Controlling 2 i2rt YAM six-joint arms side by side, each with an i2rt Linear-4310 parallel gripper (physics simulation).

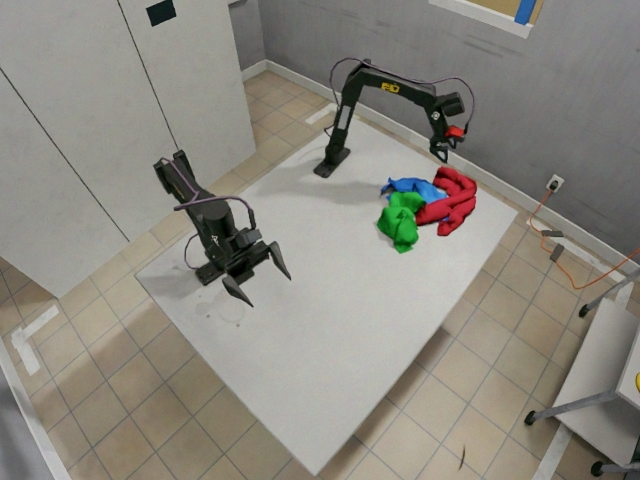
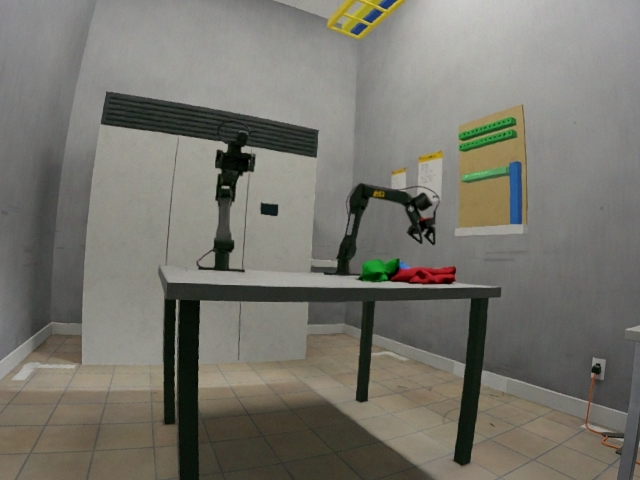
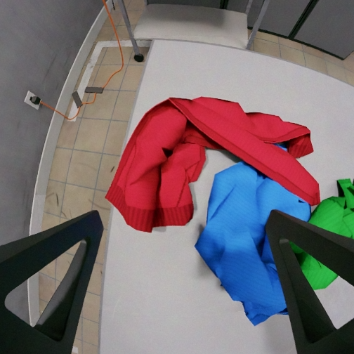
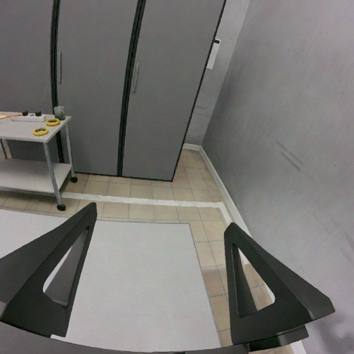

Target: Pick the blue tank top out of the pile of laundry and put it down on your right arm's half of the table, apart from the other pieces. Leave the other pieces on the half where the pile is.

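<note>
The blue tank top (image 1: 413, 188) (image 2: 403, 265) (image 3: 240, 225) lies crumpled in the pile, with much of it uncovered. A sleeve of the red long-sleeved garment (image 1: 457, 201) (image 2: 426, 274) (image 3: 155, 185) lies across one edge of it. The green garment (image 1: 400, 222) (image 2: 378, 270) (image 3: 327, 217) touches its other side. My left gripper (image 1: 445, 153) (image 2: 426, 242) (image 3: 183, 220) is open and empty, above the wall-side end of the pile. My right gripper (image 1: 271, 292) (image 2: 235, 162) (image 4: 165, 219) is open and empty over the other half, far from the pile.
The white table (image 1: 330, 361) (image 2: 289, 281) (image 3: 145, 280) (image 4: 135, 280) carries both arms along one long side. The red garment lies near the table's wall-side edge. A wheeled cart (image 1: 594, 351) (image 4: 30, 131) stands off the table, near an orange cable (image 1: 573, 284) (image 3: 120, 55) on the floor.
</note>
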